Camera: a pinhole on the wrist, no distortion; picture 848 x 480 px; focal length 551.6 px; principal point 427.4 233.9 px. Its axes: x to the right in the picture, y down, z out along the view. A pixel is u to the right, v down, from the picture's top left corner.
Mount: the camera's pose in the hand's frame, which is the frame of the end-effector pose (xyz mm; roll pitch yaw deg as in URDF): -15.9 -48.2 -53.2 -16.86 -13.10 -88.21
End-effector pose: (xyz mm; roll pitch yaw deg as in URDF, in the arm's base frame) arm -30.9 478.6 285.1 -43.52 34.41 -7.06
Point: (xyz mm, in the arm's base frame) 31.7 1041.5 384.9
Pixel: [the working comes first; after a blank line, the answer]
In the camera's frame: -282.3 -200.1 544.4

141.4 31.1
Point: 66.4 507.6 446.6
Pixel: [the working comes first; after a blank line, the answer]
In the camera's frame: 97.9 -57.9 190.4

711.0 66.1
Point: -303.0 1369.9 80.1
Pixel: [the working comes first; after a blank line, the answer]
In the camera's frame: -828.6 -309.2 495.2

outside the picture
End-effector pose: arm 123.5 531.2 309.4 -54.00 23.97 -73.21
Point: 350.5 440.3 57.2
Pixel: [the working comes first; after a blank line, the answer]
In the camera's frame: -256.4 205.8 241.4

outside the picture
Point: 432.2 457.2 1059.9
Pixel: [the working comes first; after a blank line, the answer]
In the camera's frame: 545.5 -325.0 537.3

outside the picture
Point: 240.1 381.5 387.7
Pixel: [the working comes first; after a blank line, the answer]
In the camera's frame: 75.1 86.3 214.8

620.2 455.5
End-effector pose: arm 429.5 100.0 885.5 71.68 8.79 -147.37
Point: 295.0 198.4 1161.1
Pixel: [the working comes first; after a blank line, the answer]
In the camera's frame: -193.0 -59.3 339.2

113.6 137.4
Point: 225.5 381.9 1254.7
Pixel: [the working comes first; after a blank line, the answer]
In the camera's frame: -168.2 -171.3 524.0

250.3 53.6
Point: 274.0 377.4 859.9
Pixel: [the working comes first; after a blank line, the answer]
In the camera's frame: 154.6 -93.5 305.0

707.1 64.8
